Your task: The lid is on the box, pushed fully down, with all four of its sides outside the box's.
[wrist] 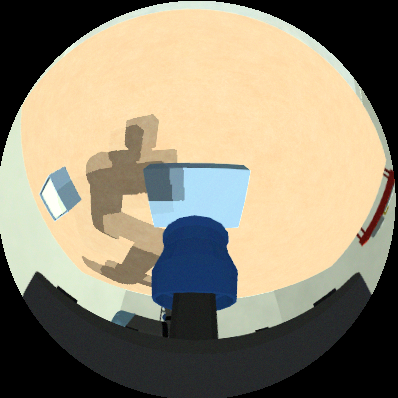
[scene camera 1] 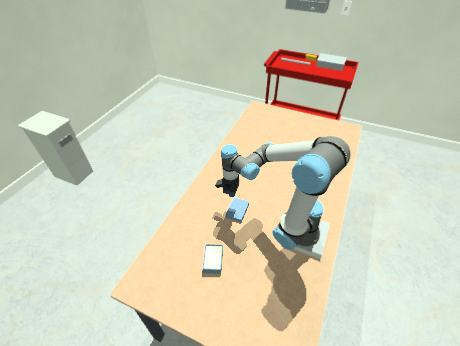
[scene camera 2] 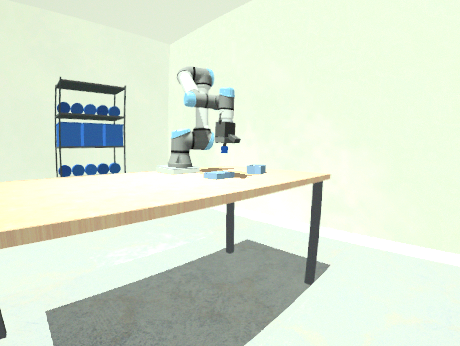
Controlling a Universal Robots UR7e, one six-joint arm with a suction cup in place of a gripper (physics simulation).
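Where they show: hand at its tool point: [wrist: 195,242] [scene camera 2: 224,152]; arm's base at its link origin: [scene camera 2: 180,166].
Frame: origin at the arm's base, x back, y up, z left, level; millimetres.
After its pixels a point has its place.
The lid [scene camera 1: 240,207] @(x -351, y -9, z -54 mm) [scene camera 2: 215,175] @(x -401, y -17, z -113 mm) [wrist: 215,192] @(x -378, y -9, z -71 mm) is a flat light blue piece lying on the table, apart from the box, its broad face up. The box [scene camera 1: 212,272] @(x -363, y -22, z 333 mm) [scene camera 2: 256,169] @(x -418, y -8, z 219 mm) [wrist: 68,186] @(x -398, y -21, z 213 mm) is blue-walled with a whitish inside; it stands open side up near the table's near end in scene camera 1 and at the left in the wrist view. My gripper [scene camera 1: 232,194] @(x -399, y 89, z -47 mm) [scene camera 2: 224,149] [wrist: 195,225], a dark blue suction cup, points down above the lid with a gap below it. The suction cup holds nothing. In the wrist view it hides part of the lid's near edge.
The wooden table [scene camera 1: 280,120] @(x -319, y -36, z -966 mm) [scene camera 2: 125,195] @(x -463, y -35, z -600 mm) [wrist: 250,75] @(x -541, y -35, z -123 mm) carries my arm's base plate on its right side in scene camera 1. A red cart [scene camera 1: 310,75] [wrist: 378,207] stands beyond the far end. A grey cabinet [scene camera 1: 60,155] and a shelf rack [scene camera 2: 92,86] stand away from the table.
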